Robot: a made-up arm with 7 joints.
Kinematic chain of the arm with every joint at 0, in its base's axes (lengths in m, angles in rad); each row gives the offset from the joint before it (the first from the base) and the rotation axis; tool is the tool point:
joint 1: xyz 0 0 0.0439 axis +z
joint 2: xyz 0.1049 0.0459 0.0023 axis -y
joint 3: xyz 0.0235 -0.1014 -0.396 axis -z
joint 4: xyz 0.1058 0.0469 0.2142 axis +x
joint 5: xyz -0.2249 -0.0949 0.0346 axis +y
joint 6: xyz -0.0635 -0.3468 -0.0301 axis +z
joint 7: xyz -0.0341 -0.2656 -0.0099 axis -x
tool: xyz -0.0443 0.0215 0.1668
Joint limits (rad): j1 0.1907..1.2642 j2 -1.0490..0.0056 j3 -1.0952..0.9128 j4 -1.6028..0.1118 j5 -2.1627..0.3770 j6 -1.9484..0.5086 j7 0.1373..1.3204
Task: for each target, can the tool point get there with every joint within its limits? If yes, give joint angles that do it. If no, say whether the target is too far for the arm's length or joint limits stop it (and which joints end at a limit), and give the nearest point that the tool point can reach.
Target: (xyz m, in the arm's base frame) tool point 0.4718 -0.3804 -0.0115
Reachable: yes | joints 0.5221 -0.5355 -0.8494 -0.5062 -0.7290 -0.6681 0.7971
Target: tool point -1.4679 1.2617 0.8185
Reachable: no: too far | nearest point -0.2744 0.4451 0.3252 | short by 1.528 m
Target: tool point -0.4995 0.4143 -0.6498
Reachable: no: joint limits stop it (at a limit: joint 1, joint 2, joint 3, joint 4, joint 7) | nearest point -0.3282 -0.0141 -0.3378 | short by 0.557 m
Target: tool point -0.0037 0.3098 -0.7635
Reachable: no: joint limits stop it (at a limit: joint 1, joint 3, joint 4, joint 5, joint 7) | nearest point 0.3207 0.1497 -0.5295 | short by 0.431 m
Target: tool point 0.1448 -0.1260 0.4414
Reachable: yes | joints 1.1442 -0.4356 0.6900 -1.1676 -1.7198 -0.1893 0.6177
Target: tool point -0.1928 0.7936 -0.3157
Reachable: no: joint limits stop it (at a limit: joint 2, joint 3, joint 4, joint 5, joint 7) | nearest point -0.1206 0.4964 0.0901 | short by 0.508 m
